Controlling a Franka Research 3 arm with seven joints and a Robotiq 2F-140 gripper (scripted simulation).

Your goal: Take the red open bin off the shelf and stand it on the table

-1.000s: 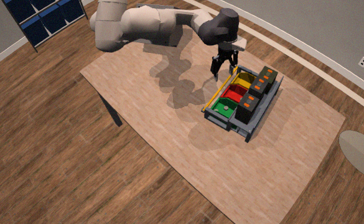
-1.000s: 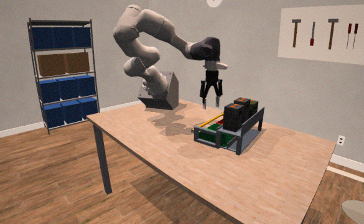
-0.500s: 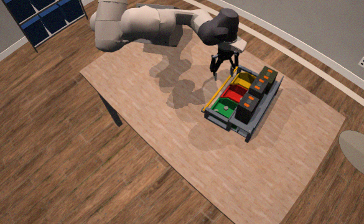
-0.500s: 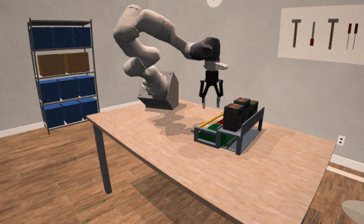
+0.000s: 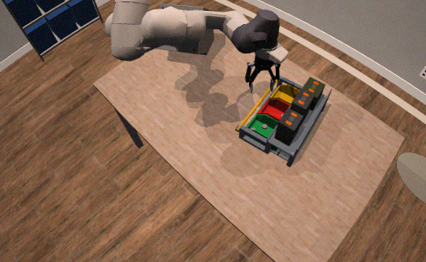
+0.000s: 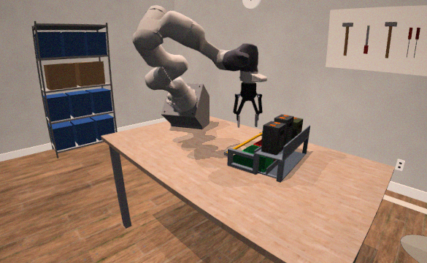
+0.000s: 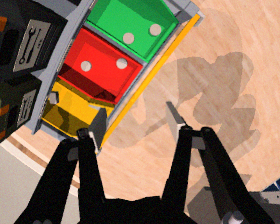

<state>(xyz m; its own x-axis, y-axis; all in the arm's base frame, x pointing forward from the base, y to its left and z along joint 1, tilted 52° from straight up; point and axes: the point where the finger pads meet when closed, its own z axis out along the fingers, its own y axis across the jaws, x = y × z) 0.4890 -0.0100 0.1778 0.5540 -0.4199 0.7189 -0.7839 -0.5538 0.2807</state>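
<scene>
Now: the yellow bar 110 mm below my hand. From my hand the other things lie so: red open bin (110 mm ahead, 10 mm to the right, 130 mm below); then yellow bin (120 mm ahead, 100 mm to the left, 130 mm below); then green bin (90 mm ahead, 120 mm to the right, 130 mm below).
</scene>
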